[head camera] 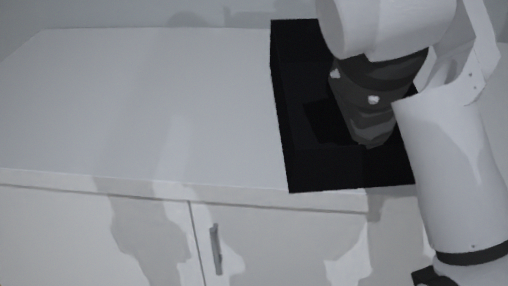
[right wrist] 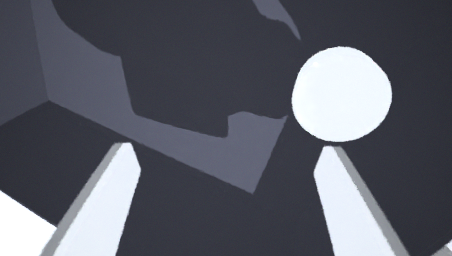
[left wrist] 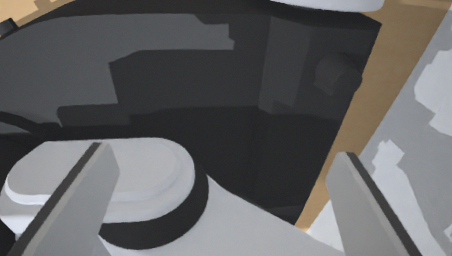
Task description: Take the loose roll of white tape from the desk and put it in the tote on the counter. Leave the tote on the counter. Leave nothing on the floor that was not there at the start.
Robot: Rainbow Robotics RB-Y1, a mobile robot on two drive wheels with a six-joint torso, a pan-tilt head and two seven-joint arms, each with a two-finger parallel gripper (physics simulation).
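Frame: origin at the robot's base, x ahead, y down, z left, level; metres.
Seen in the pictures: left gripper, fingertip midpoint: [left wrist: 223, 162]; right gripper, fingertip midpoint: [head camera: 352, 120] [right wrist: 227, 158].
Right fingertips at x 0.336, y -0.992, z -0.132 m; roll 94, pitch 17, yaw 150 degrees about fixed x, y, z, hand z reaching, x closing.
Observation:
Offsets run from my right fingertips to a thing's top centre. "spot": to the spot under its first point. Level surfaces: height alone.
The white tape roll @[dx -0.029, dy +0.046, dz -0.034 m] [right wrist: 342, 94] shows in the right wrist view as a round white disc against the dark inside of the tote, just beyond the tip of the finger at the right of that picture. My right gripper [right wrist: 227, 158] is open, with nothing between its fingers. The black tote [head camera: 325, 167] [right wrist: 190, 210] stands on the counter @[dy +0.082 m] [head camera: 150, 100]. In the head camera my right arm hangs over the tote and hides part of its inside; the roll does not show there. My left gripper [left wrist: 223, 162] is open and empty, above the robot's own base.
The cabinet front with a grey handle @[spot: dx -0.054, dy +0.236, dz +0.212 m] [head camera: 216, 249] is below the counter edge. In the left wrist view are the robot's dark base [left wrist: 200, 80], a white body part [left wrist: 100, 172] and a strip of tan floor @[dy +0.992 m] [left wrist: 400, 55] beside a pale grey surface [left wrist: 415, 145].

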